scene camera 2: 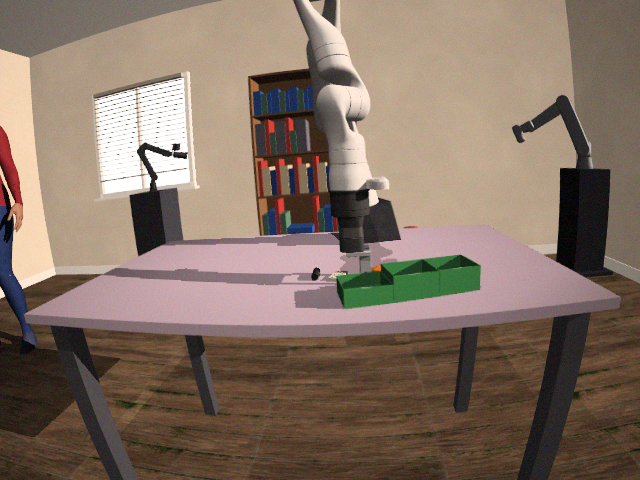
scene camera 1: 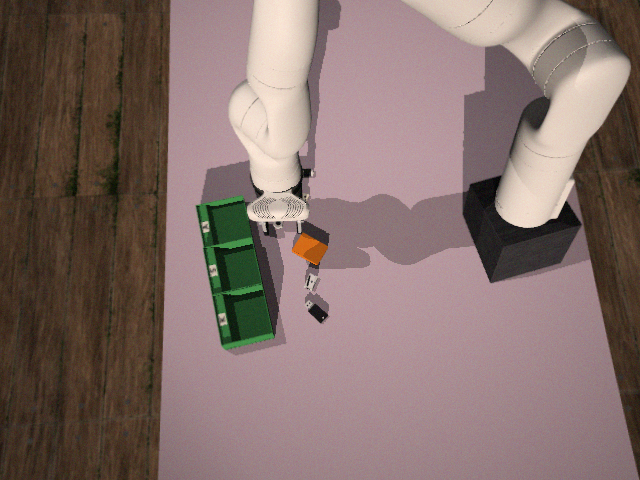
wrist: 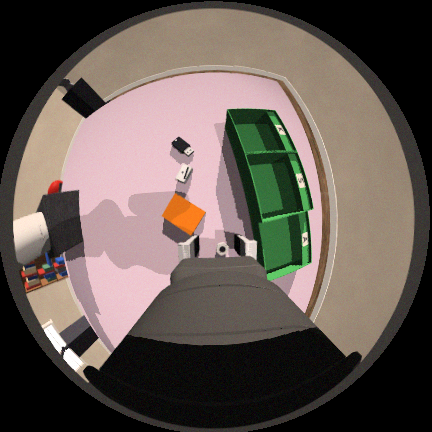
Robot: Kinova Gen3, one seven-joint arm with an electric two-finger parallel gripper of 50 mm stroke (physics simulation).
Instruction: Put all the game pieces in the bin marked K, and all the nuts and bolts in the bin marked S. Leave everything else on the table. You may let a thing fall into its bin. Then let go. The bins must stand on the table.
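Places are measured from the arm's base along level axes (x right, y ahead, z up), in metres.
Pixels of known places: gripper, fingertip midpoint: (scene camera 1: 282, 228) (wrist: 216, 242); arm's base, link origin: (scene camera 1: 524, 203) (wrist: 43, 231).
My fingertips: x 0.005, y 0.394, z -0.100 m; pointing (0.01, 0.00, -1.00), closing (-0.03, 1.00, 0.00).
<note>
For each thing: its top centre in the pictures, then the offset to it from my fingertips. "*": a spot on its surface instead.
- small round metal nut, top centre: (wrist: 221, 248) (scene camera 1: 278, 222) dx +0.008, dy +0.008, dz +0.008 m
- pale domino, top centre: (scene camera 1: 294, 197) (scene camera 2: 338, 274) dx +0.056, dy -0.021, dz +0.006 m
- bin marked S, surface spot: (wrist: 275, 185) (scene camera 1: 229, 274) * dx -0.083, dy +0.091, dz +0.006 m
- orange block, top centre: (wrist: 182, 213) (scene camera 1: 309, 248) dx -0.041, dy -0.047, dz +0.009 m
- small white slotted piece, top centre: (wrist: 183, 171) (scene camera 1: 310, 281) dx -0.100, dy -0.047, dz +0.010 m
- black USB stick, top centre: (wrist: 182, 144) (scene camera 1: 315, 310) dx -0.150, dy -0.053, dz +0.007 m
- dark object, top centre: (scene camera 1: 299, 171) (scene camera 2: 315, 270) dx +0.104, dy -0.033, dz +0.013 m
A small round metal nut (scene camera 1: 278, 224) (wrist: 222, 249) lies on the table between and below the fingertips. My gripper (scene camera 1: 282, 227) (scene camera 2: 364, 268) (wrist: 216, 242) is open with nothing between its fingers; it points down beside the green bins. A pale domino (scene camera 1: 306, 197) shows as a small edge from behind the wrist in scene camera 1; the rest is hidden. The bin marked K (scene camera 1: 250, 317) (scene camera 2: 367, 297) (wrist: 257, 137) is at the far end from the gripper. The bin marked S (scene camera 1: 237, 268) (wrist: 275, 185) is the middle one. No pieces show inside either.
The third bin, marked A (scene camera 1: 227, 223) (wrist: 281, 245), is nearest the gripper. An orange block (scene camera 1: 310, 248) (wrist: 184, 214) lies close to one finger. Beyond it lie a small white slotted piece (scene camera 1: 311, 282) (wrist: 184, 173) and a black USB stick (scene camera 1: 317, 312) (wrist: 182, 145). A dark object (scene camera 1: 308, 173) shows beside the wrist.
</note>
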